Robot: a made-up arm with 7 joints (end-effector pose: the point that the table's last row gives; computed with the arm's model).
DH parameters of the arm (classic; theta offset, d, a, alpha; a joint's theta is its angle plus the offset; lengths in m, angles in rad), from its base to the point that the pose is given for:
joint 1: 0 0.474 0 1.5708
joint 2: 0 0.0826 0 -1.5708
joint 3: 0 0.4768 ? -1.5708
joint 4: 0 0.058 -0.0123 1.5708
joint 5: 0 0.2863 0 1.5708
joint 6: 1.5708 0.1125 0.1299 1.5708
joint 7: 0 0.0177 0 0
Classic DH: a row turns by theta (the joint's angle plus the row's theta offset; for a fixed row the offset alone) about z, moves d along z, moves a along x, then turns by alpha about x.
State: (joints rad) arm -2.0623 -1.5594 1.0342 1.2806 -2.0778 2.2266 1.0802
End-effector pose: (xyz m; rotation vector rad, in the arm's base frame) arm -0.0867 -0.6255 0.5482 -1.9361 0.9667 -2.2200
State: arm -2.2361 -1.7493 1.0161 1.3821 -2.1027 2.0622 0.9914
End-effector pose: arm -0.1531 -0.6024 0.4253 -1.9228 1.3082 -2.0618
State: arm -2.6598 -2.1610 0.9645 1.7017 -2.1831 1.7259 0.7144
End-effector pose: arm -0.2082 -0.4543 0.2218 -1.7855 1.5935 -1.8423
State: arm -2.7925 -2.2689 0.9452 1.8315 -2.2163 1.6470 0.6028
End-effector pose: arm -0.1988 -0.4028 0.2017 -1.7530 1.5391 -1.9035
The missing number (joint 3, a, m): 0.0285
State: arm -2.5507 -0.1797 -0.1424 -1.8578 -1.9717 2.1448 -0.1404
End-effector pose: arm 0.1484 -0.0823 0.8385 -1.4616 0.9305 -1.7036
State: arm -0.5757 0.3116 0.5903 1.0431 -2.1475 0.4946 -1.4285
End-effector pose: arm 0.0920 0.2245 1.2508 0.6269 0.2522 -0.7716
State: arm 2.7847 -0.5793 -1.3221 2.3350 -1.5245 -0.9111 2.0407
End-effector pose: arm -0.0306 0.4933 0.7243 0.4672 -0.5352 2.2461
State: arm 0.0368 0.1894 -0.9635 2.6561 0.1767 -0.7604 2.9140
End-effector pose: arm 0.0186 -0.1878 0.5787 -0.3963 -1.4455 -1.2399
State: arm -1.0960 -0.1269 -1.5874 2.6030 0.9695 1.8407 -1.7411
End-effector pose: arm -0.2527 -0.0357 0.7292 1.3938 -2.0111 -0.5731
